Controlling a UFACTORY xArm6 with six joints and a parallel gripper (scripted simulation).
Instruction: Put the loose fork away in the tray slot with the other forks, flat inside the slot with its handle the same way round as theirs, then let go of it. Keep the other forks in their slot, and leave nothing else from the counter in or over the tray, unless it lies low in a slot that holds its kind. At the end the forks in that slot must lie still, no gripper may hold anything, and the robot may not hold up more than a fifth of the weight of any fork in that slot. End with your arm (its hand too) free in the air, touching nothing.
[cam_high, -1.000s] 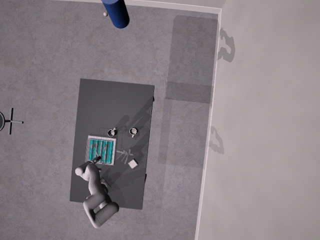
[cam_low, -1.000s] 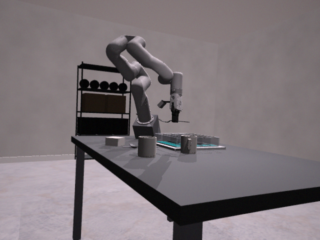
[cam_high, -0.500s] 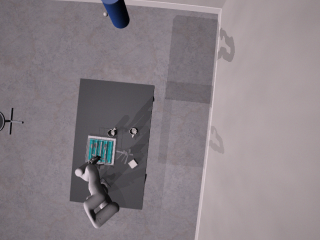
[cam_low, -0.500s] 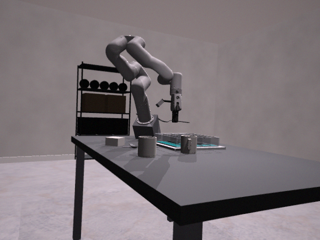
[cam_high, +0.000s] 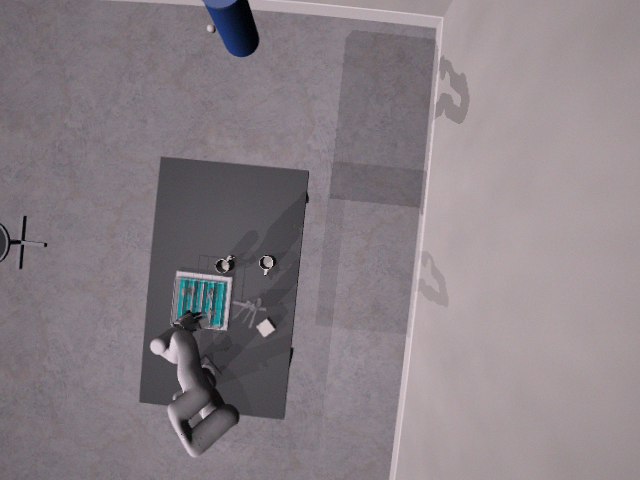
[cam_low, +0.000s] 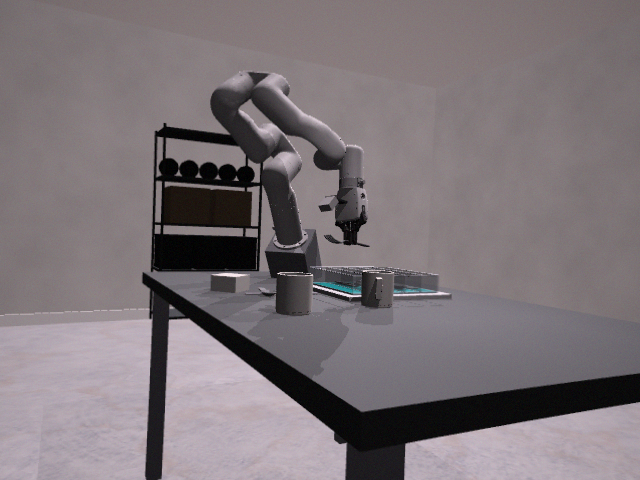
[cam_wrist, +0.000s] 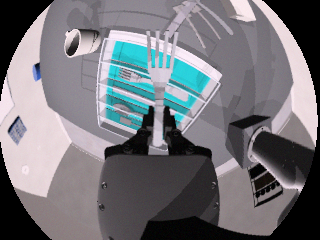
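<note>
The tray is 110 mm below my hand, 50 mm to the left of it and 50 mm ahead of it. The rest, counted from my hand: small white box (320 mm to the right, 170 mm behind, 140 mm below).
</note>
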